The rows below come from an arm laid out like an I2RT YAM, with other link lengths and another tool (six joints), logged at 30 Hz.
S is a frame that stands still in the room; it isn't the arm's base.
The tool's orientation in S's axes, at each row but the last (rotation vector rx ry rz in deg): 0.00, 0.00, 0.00; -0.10, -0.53, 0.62; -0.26, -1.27, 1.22; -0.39, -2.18, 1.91; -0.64, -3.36, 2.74; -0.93, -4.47, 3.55; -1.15, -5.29, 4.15; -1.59, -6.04, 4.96
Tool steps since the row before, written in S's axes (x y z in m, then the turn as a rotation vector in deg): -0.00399, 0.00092, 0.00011, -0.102, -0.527, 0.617; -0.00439, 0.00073, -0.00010, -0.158, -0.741, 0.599; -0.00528, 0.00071, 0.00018, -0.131, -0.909, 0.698; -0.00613, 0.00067, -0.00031, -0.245, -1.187, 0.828; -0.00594, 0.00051, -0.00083, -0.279, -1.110, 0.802; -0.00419, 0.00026, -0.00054, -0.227, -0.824, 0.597; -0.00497, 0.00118, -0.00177, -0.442, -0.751, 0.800; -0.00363, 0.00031, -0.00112, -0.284, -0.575, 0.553
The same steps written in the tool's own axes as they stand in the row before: -0.00399, 0.00092, 0.00011, -0.102, -0.527, 0.617; -0.00438, 0.00078, -0.00006, -0.160, -0.740, 0.599; -0.00526, 0.00082, 0.00030, -0.135, -0.909, 0.697; -0.00611, 0.00088, -0.00007, -0.253, -1.184, 0.829; -0.00595, 0.00080, -0.00047, -0.285, -1.105, 0.806; -0.00419, 0.00053, -0.00021, -0.231, -0.820, 0.602; -0.00501, 0.00157, -0.00128, -0.421, -0.736, 0.825; -0.00369, 0.00065, -0.00072, -0.274, -0.566, 0.567
